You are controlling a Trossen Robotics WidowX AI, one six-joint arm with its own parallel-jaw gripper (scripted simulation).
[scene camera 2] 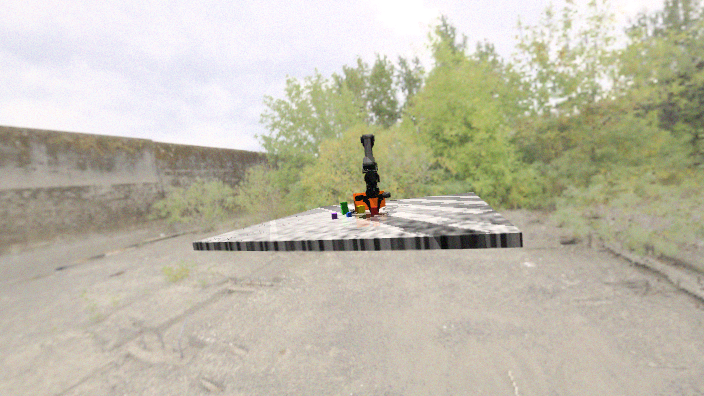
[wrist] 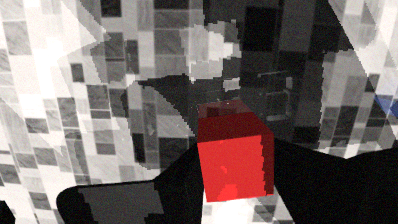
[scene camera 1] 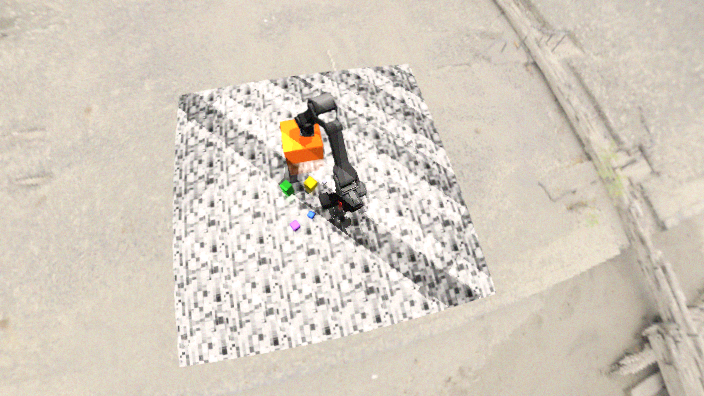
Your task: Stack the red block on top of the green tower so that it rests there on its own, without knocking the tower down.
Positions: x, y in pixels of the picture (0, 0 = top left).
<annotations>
gripper: holds a red block (wrist: 236, 151)
</annotations>
